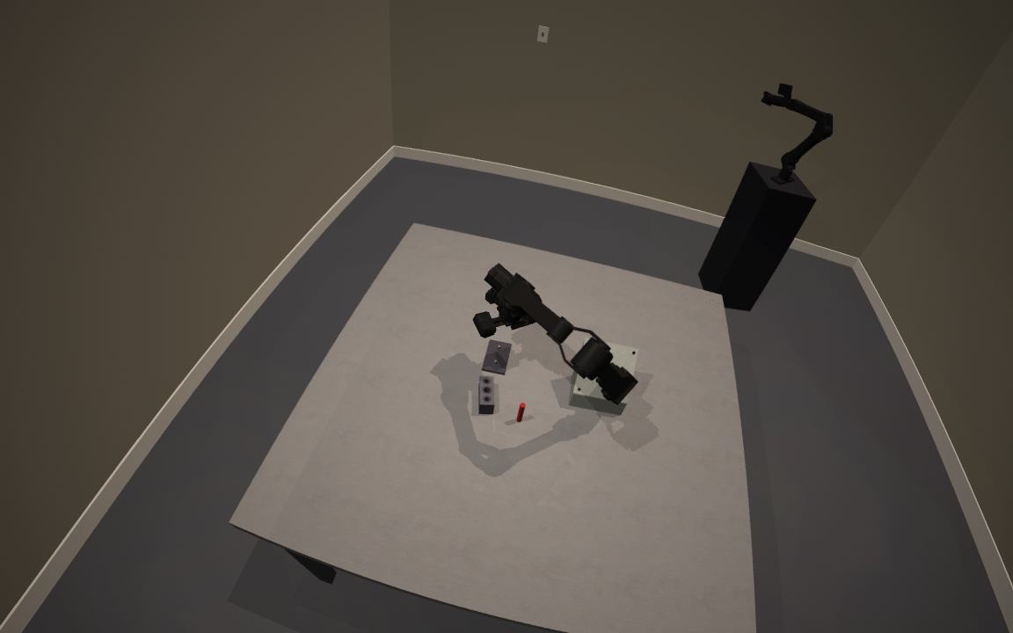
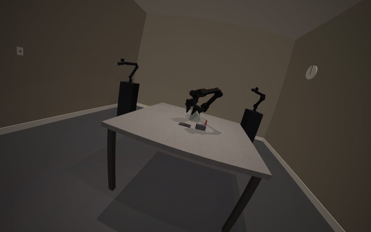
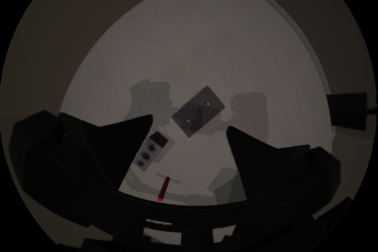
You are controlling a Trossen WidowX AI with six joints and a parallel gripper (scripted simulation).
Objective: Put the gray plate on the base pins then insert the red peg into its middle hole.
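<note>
Now: gripper tip 15 cm to the right of the gray plate, 9 cm above it and 1 cm short of it. The rest, counted from my gripper tip: dark base 12 cm below, 1 cm to the right, 1 cm behind; then red peg 20 cm to the left, 9 cm below, 9 cm behind.
</note>
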